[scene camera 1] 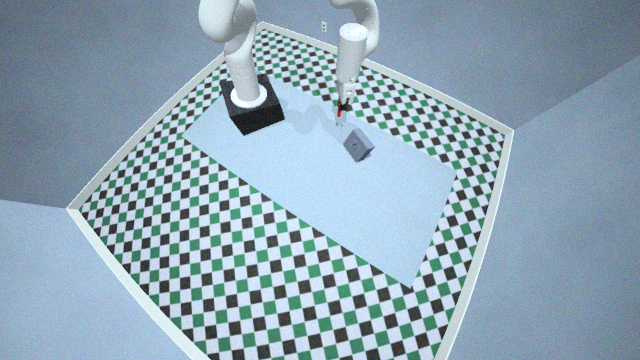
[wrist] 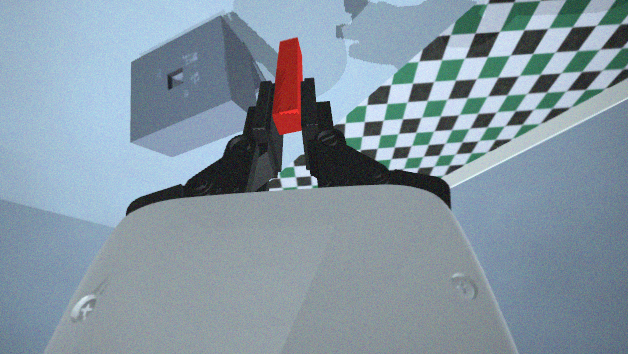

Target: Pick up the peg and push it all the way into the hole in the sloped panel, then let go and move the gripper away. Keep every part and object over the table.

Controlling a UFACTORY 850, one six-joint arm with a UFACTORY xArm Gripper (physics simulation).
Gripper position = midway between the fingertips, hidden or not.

Observation:
I see my gripper (wrist: 291, 103) and a red peg (wrist: 286, 113).

